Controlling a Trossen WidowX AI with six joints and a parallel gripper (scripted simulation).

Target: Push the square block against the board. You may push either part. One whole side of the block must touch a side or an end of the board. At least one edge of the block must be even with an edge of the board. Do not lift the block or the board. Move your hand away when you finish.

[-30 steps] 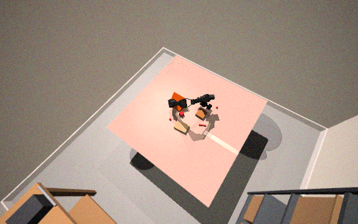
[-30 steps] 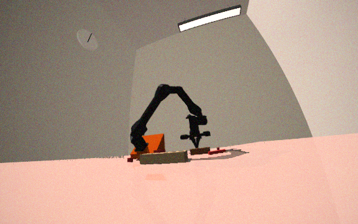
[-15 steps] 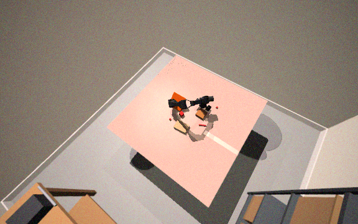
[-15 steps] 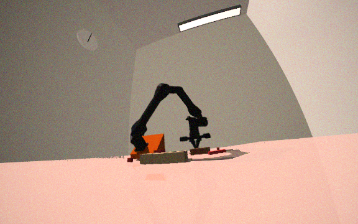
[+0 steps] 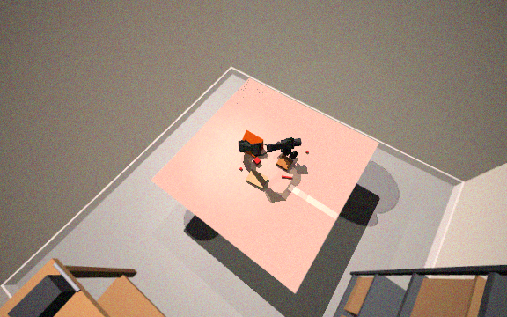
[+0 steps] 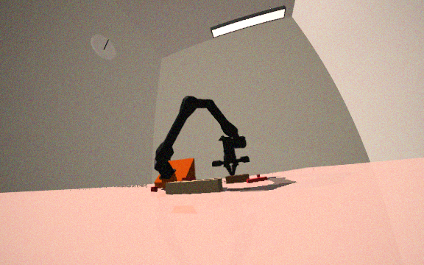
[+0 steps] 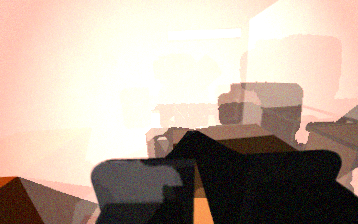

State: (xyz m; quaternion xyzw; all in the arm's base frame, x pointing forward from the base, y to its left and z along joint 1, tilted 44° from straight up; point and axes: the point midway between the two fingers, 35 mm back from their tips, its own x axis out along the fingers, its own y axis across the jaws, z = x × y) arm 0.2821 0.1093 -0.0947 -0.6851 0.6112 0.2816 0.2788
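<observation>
Now: the square block 40 mm ahead of my gripper tip and 60 mm to the right of it. The rest, counted from my gripper tip: tan board 40 mm behind, 300 mm to the right; red stick 120 mm ahead, 140 mm to the right, 10 mm below.
</observation>
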